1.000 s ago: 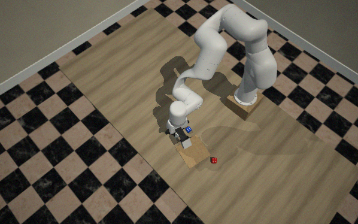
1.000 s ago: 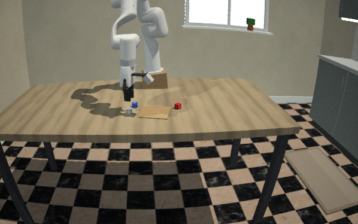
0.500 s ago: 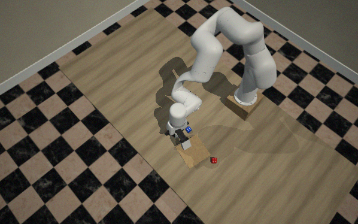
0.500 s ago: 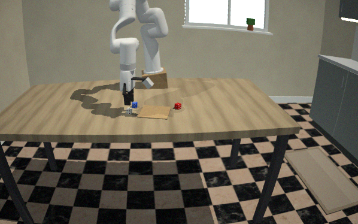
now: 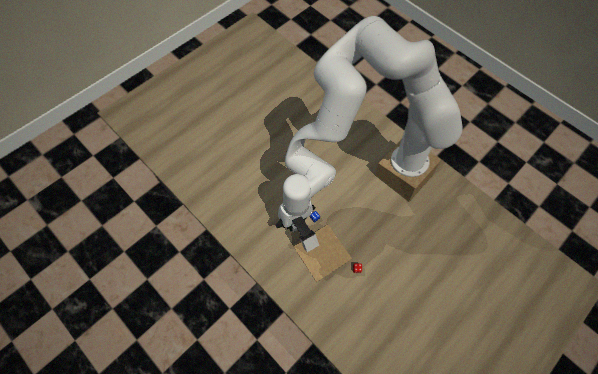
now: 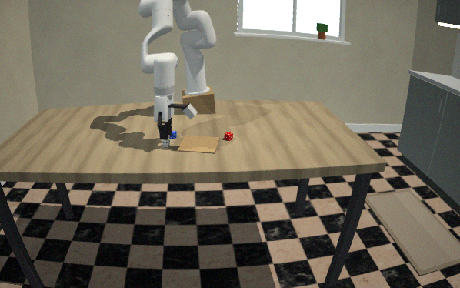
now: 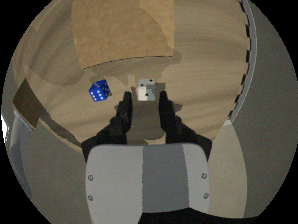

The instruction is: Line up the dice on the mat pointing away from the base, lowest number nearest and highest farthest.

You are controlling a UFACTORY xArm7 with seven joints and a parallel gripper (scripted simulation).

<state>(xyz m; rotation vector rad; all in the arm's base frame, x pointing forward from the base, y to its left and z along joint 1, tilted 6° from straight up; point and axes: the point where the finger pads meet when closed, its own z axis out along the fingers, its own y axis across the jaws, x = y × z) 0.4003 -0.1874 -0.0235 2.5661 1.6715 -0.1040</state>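
The white die is 40 mm below my hand. Also, from my hand: blue die 70 mm behind, 30 mm to the left, 40 mm below; then red die 10 mm behind, 240 mm to the left, 40 mm below; then tan mat 10 mm ahead, 120 mm to the left, 50 mm below.
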